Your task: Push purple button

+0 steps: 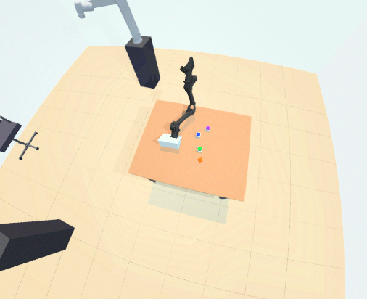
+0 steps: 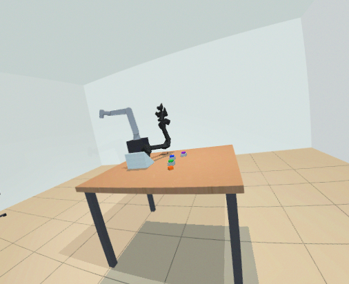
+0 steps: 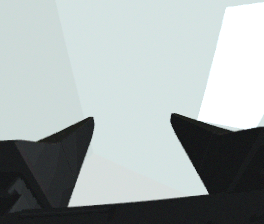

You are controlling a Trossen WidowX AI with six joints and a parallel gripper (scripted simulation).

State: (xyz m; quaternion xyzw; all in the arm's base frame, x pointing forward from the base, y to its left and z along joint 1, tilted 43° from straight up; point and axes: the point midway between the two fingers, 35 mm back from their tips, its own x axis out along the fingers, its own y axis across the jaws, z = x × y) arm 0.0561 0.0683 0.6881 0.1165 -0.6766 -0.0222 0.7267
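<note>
My gripper tip is now 280 mm short of the purple button, 340 mm to the left of it and 500 mm above it. The rest, counted from my gripper tip: blue button (200 mm ahead, 440 mm to the right, 500 mm below); then small orange block (290 mm ahead, 680 mm to the right, 520 mm below); then green button (260 mm ahead, 580 mm to the right, 500 mm below).
</note>
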